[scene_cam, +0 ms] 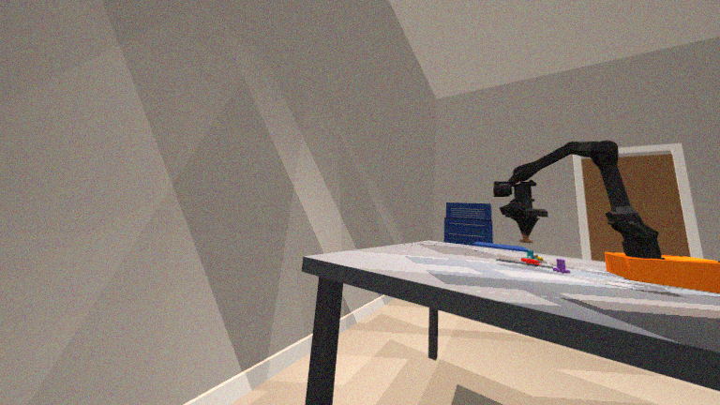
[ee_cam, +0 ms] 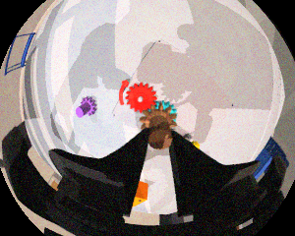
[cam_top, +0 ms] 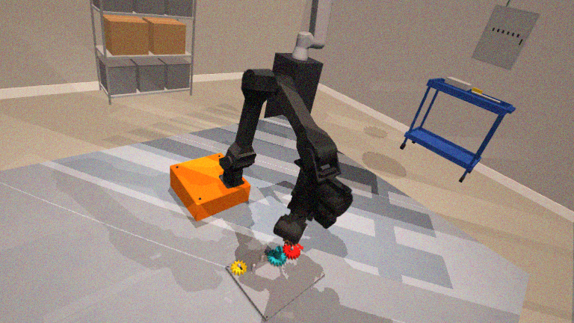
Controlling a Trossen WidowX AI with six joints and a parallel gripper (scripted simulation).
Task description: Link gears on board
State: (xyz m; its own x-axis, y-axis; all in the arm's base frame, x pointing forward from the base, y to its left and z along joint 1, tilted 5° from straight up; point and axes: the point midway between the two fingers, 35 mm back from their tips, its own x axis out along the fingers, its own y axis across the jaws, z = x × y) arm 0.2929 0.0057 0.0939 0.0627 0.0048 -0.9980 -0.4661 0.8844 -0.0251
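The teal gear is 1 cm behind my gripper tip, 2 cm to the right of it and 8 cm below it. From my gripper tip the other things lie so: red arrow: 2 cm behind, 6 cm to the left, 10 cm below; then brown gear: 1 cm below; then red gear: 1 cm behind, 3 cm to the left, 9 cm below.
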